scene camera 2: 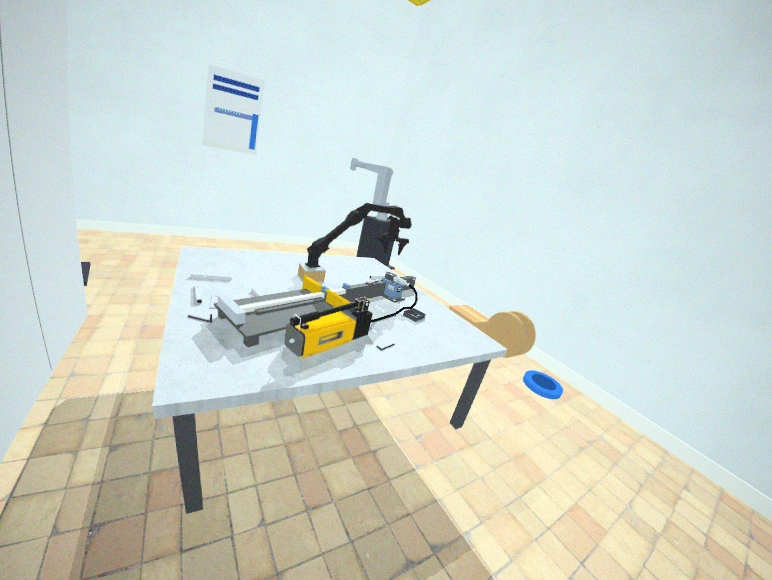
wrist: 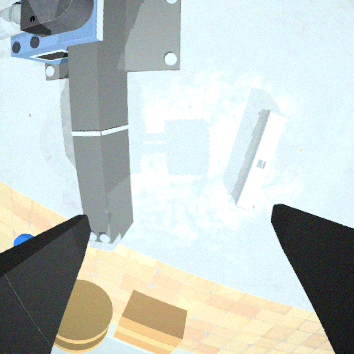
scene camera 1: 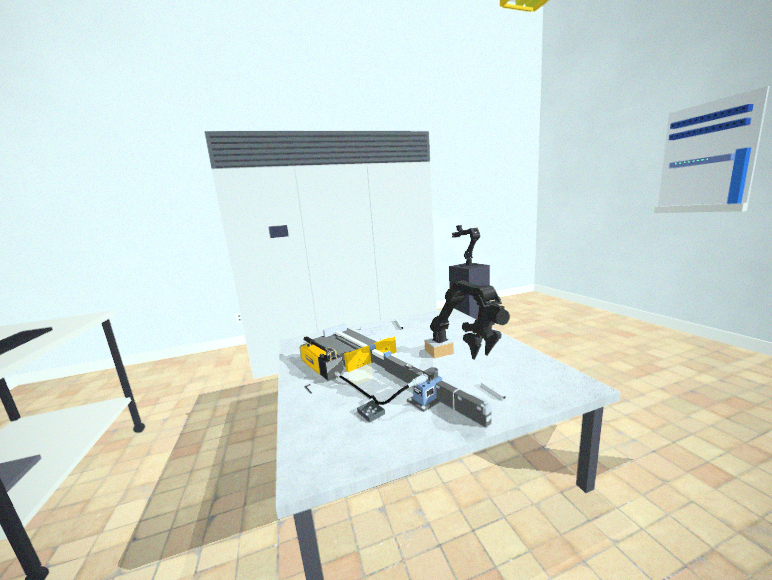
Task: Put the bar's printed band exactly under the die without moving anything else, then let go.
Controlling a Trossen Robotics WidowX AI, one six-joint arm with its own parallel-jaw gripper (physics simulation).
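Where they show: gripper, fingertip midpoint: (scene camera 2: pixel 392 254) (wrist: pixel 180 219) (scene camera 1: pixel 479 357); arm's base, origin of the base link: (scene camera 2: pixel 312 265) (scene camera 1: pixel 440 340).
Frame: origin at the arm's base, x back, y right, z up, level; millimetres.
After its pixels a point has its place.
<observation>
The long dark grey bar (scene camera 1: pixel 469 406) @[x -276, y -499, z -16 mm] (scene camera 2: pixel 366 291) @[x -326, y -129, z -25 mm] (wrist: pixel 114 175) @[x -245, y -473, z -21 mm] lies across the table and runs past the blue tool head (scene camera 1: pixel 428 392) @[x -342, y -342, z -14 mm] (scene camera 2: pixel 393 288) @[x -359, y -283, z -7 mm] (wrist: pixel 60 46) @[x -306, y -336, z 9 mm]. Its thin white printed band (scene camera 1: pixel 454 399) @[x -285, y -429, z -21 mm] (wrist: pixel 101 133) @[x -251, y -420, z 4 mm] is between the blue head and the bar's free end, apart from the head. The band cannot be made out in scene camera 2. The die cannot be told apart at the blue head. My gripper (scene camera 1: pixel 481 356) @[x -151, y -430, z 113 mm] (scene camera 2: pixel 391 250) @[x -151, y -430, z 113 mm] (wrist: pixel 180 219) @[x -151, y -430, z 113 mm] is open and empty above the table. In the wrist view, the bar's end lies near the left fingertip.
A pale metal strip (scene camera 1: pixel 493 391) @[x -88, y -443, z -55 mm] (wrist: pixel 260 162) @[x -73, y -434, z -67 mm] lies beside the bar. Yellow plates (scene camera 1: pixel 357 359) @[x -443, y 117, z -21 mm] and a yellow unit (scene camera 2: pixel 327 333) @[x -648, y 302, z 0 mm] stand near the bar's far part. A black cable joins the blue head to a dark box (scene camera 1: pixel 370 410) @[x -554, y -239, z -66 mm] (scene camera 2: pixel 413 315) @[x -554, y -254, z -64 mm]. A hex key (scene camera 1: pixel 308 387) @[x -720, y 75, z -62 mm] lies nearby.
</observation>
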